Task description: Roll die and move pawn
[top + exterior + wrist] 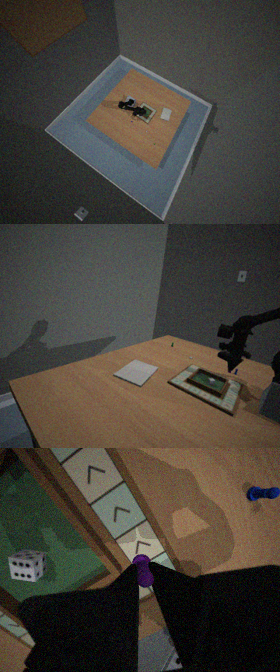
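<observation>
Right now my gripper tip is 70 mm short of the white die, 100 mm to the right of it and 40 mm above it. Also, from my gripper tip: blue pawn (40 mm behind, 150 mm to the right, 50 mm below); then green dice tray (80 mm ahead, 100 mm to the left, 60 mm below); then purple pawn (10 mm above).
</observation>
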